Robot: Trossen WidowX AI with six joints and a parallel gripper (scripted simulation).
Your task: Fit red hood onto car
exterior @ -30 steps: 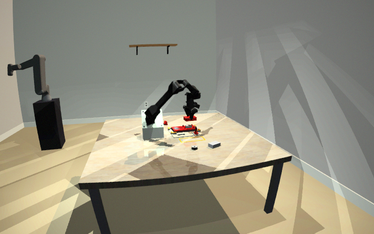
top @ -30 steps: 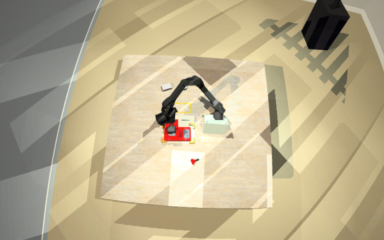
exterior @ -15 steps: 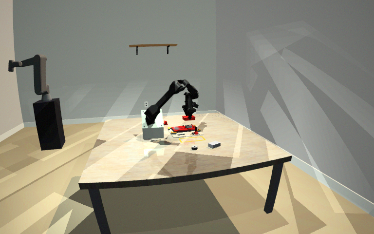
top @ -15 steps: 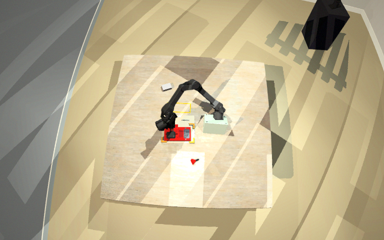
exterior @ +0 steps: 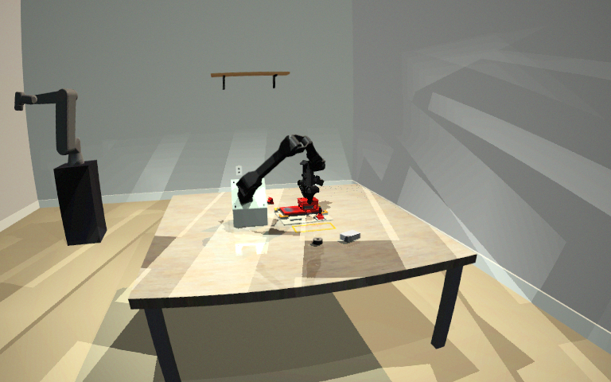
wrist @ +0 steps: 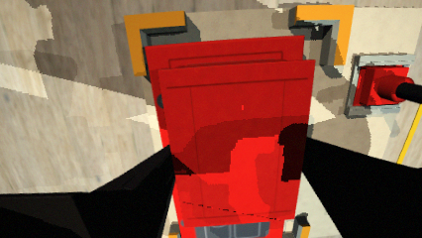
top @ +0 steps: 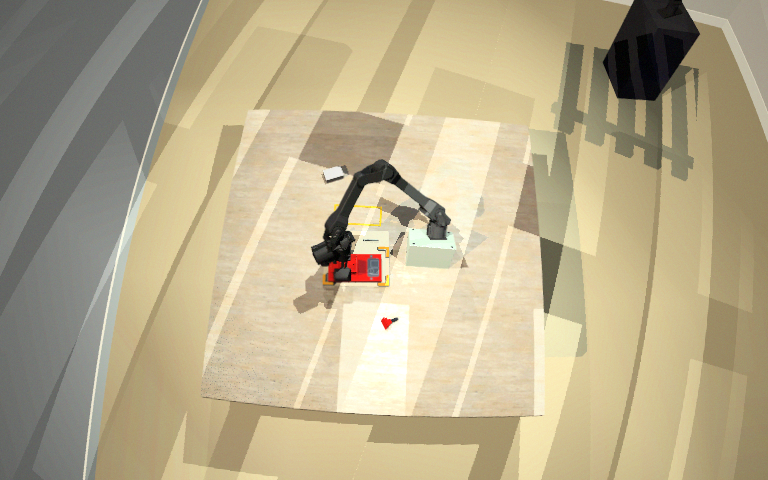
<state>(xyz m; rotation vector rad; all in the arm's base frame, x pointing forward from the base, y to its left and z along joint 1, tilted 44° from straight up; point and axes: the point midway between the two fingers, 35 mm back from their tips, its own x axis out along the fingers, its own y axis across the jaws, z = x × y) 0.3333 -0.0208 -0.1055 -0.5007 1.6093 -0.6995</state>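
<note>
My gripper tip is now 10 mm below the red hood. From my gripper tip the other things lie so: small wheel: 120 mm behind, 400 mm to the right, 50 mm below; then engine block: 30 mm below.
</note>
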